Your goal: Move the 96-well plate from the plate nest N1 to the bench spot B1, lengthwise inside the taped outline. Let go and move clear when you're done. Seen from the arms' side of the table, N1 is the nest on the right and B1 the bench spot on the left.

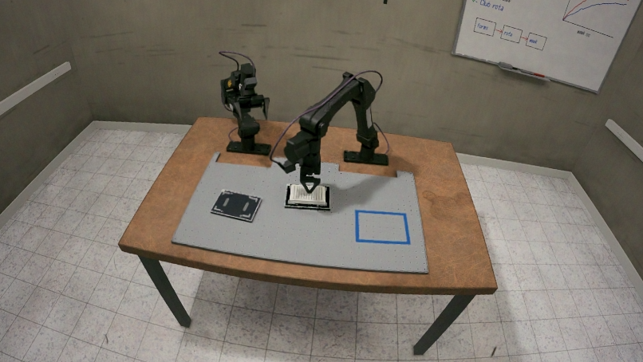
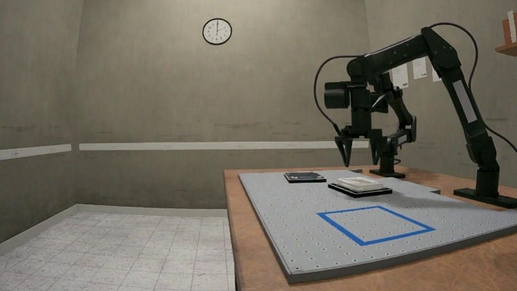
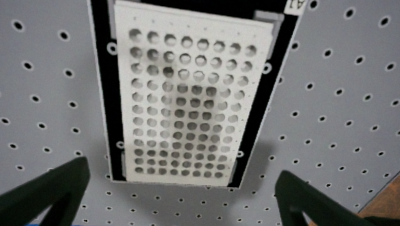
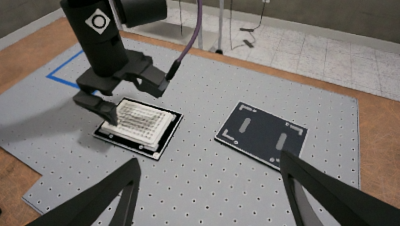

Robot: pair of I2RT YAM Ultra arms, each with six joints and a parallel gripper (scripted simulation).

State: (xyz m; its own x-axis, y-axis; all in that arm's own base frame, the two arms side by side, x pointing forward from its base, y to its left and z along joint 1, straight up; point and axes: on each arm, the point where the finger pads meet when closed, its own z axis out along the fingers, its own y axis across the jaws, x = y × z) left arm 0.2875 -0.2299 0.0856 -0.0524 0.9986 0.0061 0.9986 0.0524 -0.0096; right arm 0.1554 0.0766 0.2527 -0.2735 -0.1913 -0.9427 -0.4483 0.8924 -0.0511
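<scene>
Right now my left hand is 6 cm above the white 96-well plate.
</scene>
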